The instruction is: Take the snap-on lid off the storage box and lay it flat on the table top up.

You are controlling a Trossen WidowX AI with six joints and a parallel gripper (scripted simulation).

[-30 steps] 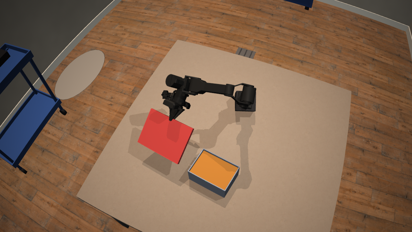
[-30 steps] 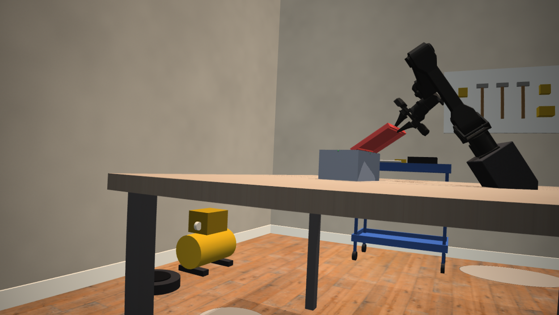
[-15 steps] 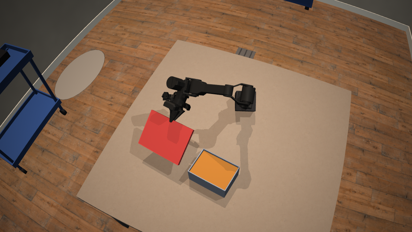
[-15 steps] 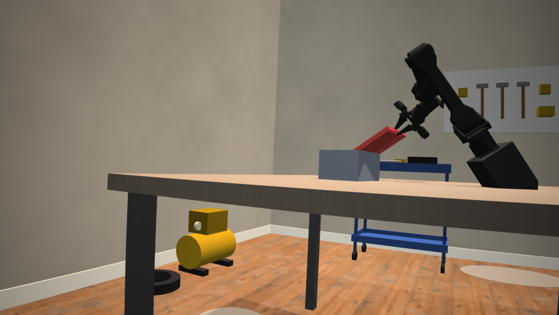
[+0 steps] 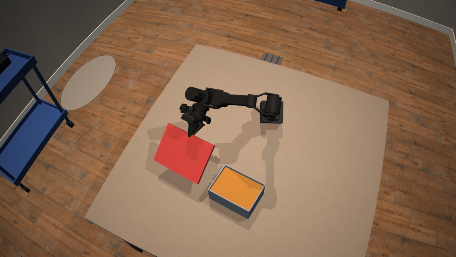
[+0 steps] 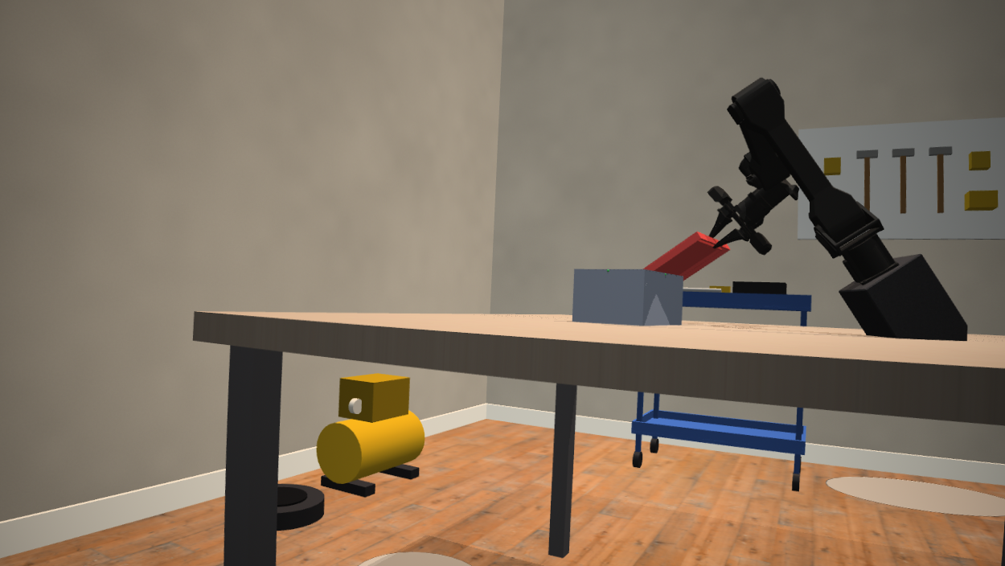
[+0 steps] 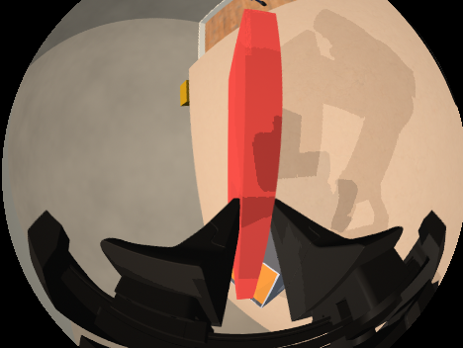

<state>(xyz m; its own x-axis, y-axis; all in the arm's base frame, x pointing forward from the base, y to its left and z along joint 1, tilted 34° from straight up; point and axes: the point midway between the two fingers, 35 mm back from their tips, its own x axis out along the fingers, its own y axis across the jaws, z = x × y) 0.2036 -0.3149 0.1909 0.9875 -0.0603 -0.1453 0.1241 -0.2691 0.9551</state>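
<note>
The red lid is 100 mm ahead of my hand, 60 mm below it and 10 mm to the right of it. Also, from my hand: storage box (270 mm to the left, 160 mm below, 130 mm ahead).
</note>
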